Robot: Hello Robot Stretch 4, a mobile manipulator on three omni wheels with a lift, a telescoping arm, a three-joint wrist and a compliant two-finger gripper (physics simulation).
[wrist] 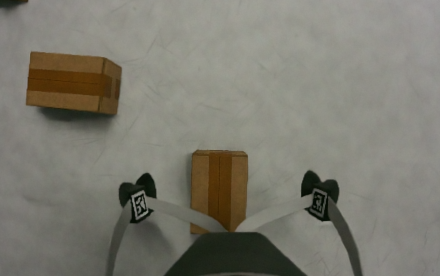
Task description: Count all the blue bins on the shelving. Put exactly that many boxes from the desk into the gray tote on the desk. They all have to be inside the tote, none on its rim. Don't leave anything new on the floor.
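Places are measured from the robot's base along level axes (x right, y ahead, z up), in metres.
Pixels of known places: hand, tool point: (228,192).
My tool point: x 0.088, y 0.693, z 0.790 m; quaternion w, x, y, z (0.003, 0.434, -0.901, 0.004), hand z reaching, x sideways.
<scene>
Ahead of a thing's pixels: the offset from my tool point to its top centre. "*": to the spot under its first point. Level surfaces: height alone.
A brown cardboard box {dz -0.047, dx -0.007, dy +0.017 m} (219,185) with a darker tape strip lies on the pale desk top {dz -0.097 m} (280,90), below my gripper and between its two fingers in the wrist view. My gripper (229,198) is open, with a wide gap on each side of this box, and touches it with neither fingertip. The near end of the box is hidden behind the gripper body. A second taped brown box {dz -0.047, dx +0.195, dy +0.068 m} (73,82) lies at the upper left, turned roughly sideways. The gray tote, the shelving and the blue bins do not show in this view.
A small part of another brown object {* dz -0.095, dx +0.347, dy +0.070 m} (15,1) shows at the top left corner, cut off by the edge of the view. The second box lies ahead and to the left of the left finger.
</scene>
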